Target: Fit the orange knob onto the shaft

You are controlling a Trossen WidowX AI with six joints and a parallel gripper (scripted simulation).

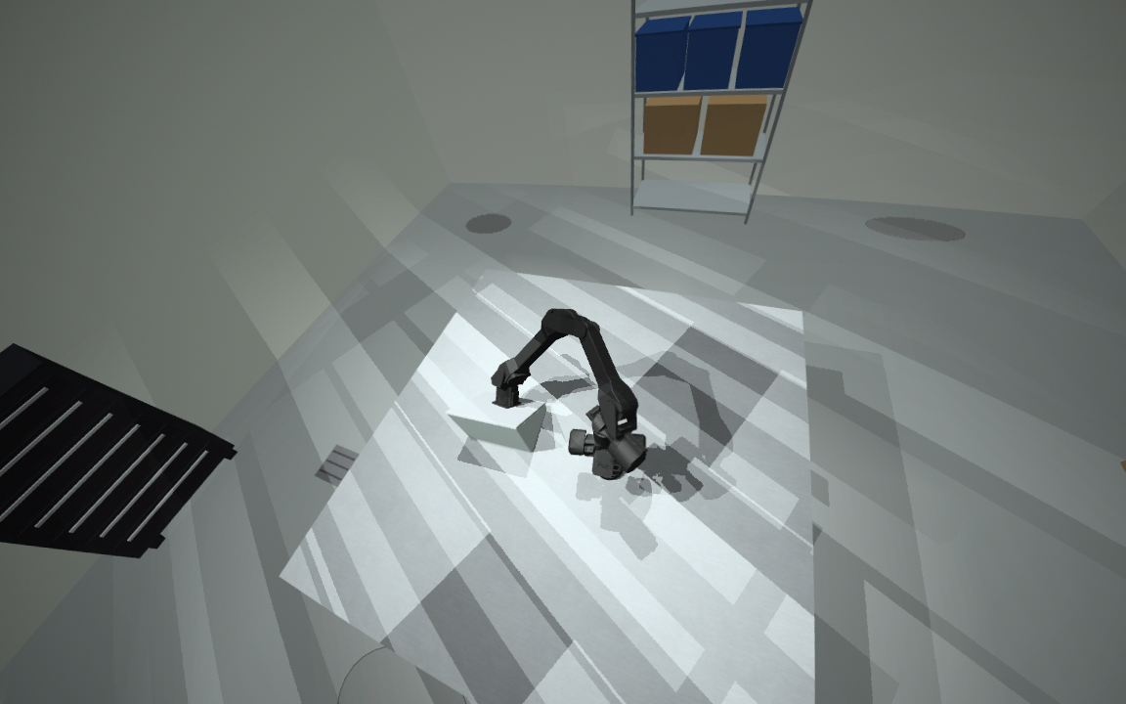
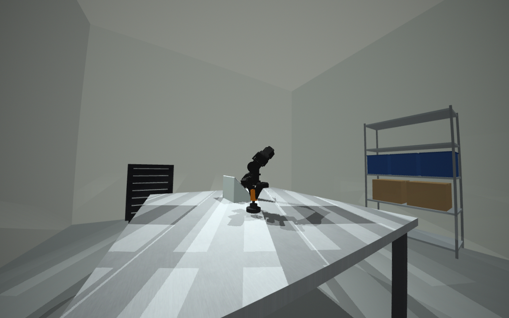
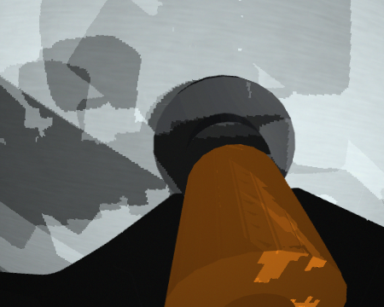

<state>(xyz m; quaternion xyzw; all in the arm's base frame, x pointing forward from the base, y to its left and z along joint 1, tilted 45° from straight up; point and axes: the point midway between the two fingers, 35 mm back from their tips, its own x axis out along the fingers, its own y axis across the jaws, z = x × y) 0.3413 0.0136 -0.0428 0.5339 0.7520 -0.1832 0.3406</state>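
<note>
The orange knob lies 2 cm above my gripper tip. The rest, counted from my gripper tip: dark round pedestal 4 cm below.
</note>
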